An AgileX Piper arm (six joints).
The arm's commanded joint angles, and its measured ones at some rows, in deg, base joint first. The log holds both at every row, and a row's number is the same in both.
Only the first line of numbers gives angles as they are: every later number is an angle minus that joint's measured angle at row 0.
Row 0, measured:
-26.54, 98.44, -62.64, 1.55, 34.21, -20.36
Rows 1 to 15, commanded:
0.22, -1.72, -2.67, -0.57, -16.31, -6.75
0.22, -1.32, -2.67, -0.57, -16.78, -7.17
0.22, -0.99, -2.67, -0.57, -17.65, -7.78
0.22, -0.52, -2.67, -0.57, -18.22, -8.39
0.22, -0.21, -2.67, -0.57, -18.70, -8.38
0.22, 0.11, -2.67, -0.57, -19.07, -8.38
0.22, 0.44, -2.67, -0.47, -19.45, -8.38
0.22, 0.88, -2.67, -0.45, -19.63, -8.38
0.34, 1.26, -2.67, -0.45, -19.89, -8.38
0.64, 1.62, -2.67, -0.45, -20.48, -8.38
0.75, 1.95, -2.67, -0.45, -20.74, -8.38
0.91, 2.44, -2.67, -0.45, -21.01, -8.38
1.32, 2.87, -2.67, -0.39, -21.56, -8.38
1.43, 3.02, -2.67, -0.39, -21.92, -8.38
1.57, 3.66, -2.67, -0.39, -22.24, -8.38
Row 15, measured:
0.65, 5.21, -0.12, 0.04, -3.37, -7.11
